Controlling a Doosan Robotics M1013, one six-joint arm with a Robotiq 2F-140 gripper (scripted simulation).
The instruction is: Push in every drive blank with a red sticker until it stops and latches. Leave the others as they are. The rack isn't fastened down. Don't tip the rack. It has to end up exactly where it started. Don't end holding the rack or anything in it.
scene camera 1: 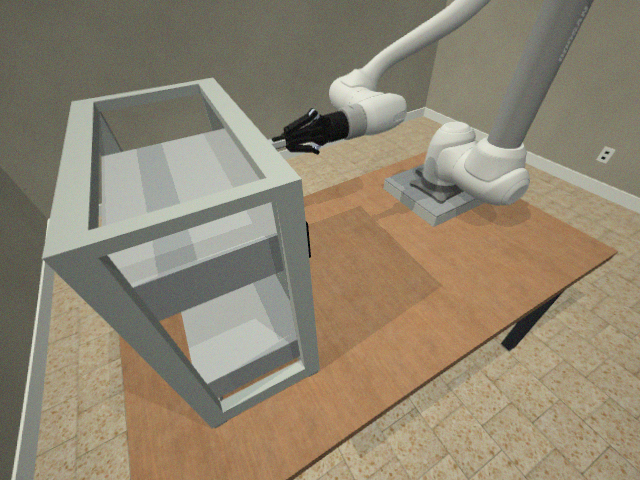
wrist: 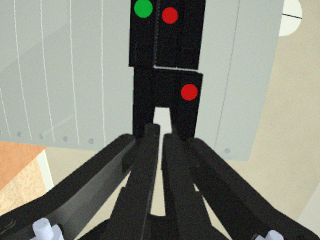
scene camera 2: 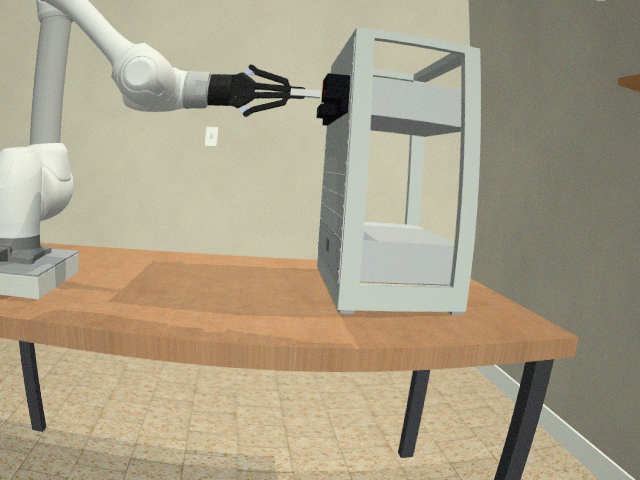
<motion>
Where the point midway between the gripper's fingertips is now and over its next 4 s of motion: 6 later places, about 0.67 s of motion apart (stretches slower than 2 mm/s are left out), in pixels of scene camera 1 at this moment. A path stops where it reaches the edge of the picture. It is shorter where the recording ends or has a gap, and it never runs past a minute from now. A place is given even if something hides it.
My gripper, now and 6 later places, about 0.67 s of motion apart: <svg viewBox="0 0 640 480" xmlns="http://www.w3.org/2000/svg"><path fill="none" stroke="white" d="M261 147L256 148L253 148L250 149L248 150L247 150L245 150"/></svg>
</motion>
